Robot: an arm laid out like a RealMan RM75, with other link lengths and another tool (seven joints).
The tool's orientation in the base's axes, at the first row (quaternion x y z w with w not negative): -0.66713, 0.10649, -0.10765, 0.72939
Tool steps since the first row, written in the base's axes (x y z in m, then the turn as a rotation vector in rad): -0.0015, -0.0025, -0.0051, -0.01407, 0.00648, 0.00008; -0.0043, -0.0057, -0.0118, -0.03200, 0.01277, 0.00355; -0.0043, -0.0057, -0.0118, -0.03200, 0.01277, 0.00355; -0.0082, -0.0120, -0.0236, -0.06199, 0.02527, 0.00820
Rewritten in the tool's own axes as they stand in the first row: -0.0006, 0.0048, -0.0033, -0.01536, 0.00027, 0.00196; -0.0023, 0.0112, -0.0077, -0.03439, -0.00291, 0.00288; -0.0023, 0.0112, -0.0077, -0.03439, -0.00291, 0.00288; -0.0040, 0.0223, -0.0159, -0.06680, -0.00690, 0.00619
